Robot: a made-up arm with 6 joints.
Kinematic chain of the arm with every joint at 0, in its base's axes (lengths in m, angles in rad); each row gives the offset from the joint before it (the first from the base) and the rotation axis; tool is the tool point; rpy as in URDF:
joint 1: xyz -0.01 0 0.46 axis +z
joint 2: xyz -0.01 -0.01 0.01 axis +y
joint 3: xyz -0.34 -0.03 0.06 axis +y
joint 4: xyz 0.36 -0.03 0.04 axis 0.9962 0 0.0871
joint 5: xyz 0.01 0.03 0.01 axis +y
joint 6: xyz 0.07 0.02 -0.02 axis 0.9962 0 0.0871
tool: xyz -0.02 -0.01 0 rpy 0.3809 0.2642 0.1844
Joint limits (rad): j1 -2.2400..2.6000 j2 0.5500..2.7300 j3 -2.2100..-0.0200 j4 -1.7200..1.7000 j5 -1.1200..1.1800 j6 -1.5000..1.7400
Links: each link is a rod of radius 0.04 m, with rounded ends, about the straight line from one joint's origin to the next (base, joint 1, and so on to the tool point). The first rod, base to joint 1, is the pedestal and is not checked.
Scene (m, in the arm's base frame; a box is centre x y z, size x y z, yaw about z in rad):
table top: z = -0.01
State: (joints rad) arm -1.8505 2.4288 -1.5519 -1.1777 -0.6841 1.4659
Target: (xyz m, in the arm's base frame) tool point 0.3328 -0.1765 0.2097
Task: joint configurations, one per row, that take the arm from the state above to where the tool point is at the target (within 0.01 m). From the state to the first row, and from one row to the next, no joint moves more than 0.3 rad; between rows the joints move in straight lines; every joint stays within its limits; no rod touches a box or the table.
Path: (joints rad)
1: -1.5609 2.4386 -1.4582 -1.1618 -0.7215 1.4698
2: -1.2713 2.4484 -1.3644 -1.1459 -0.7589 1.4736
3: -0.9817 2.4582 -1.2707 -1.1299 -0.7962 1.4775
4: -0.6921 2.4680 -1.1770 -1.1140 -0.8336 1.4813
5: -0.4025 2.4778 -1.0832 -1.0981 -0.8710 1.4852

